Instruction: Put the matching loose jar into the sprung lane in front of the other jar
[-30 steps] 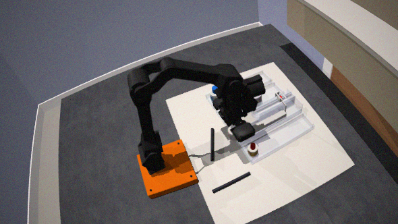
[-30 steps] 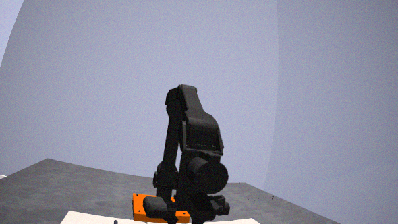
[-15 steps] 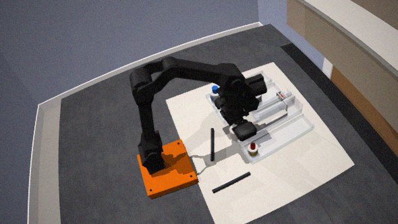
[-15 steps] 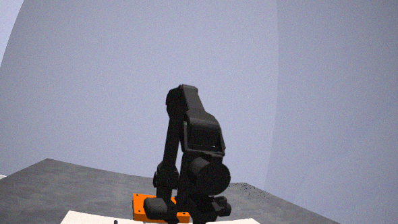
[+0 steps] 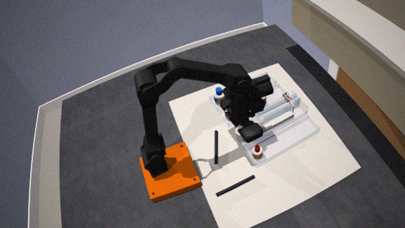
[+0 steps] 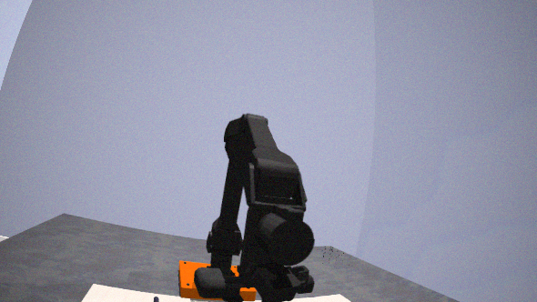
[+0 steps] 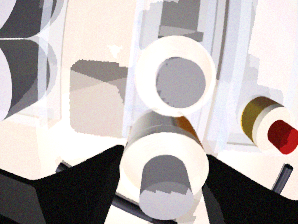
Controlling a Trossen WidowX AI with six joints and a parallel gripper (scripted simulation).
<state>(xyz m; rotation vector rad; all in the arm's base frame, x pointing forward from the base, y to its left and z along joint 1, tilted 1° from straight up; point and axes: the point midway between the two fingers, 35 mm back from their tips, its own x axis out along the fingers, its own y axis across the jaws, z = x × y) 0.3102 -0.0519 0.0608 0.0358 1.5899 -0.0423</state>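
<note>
Now: the clear sprung lane 170 mm ahead of my gripper tip, 10 mm to the left of it and 40 mm below it. From my gripper tip the other things lie so: red mark: 230 mm ahead, 20 mm to the left, 10 mm above.
</note>
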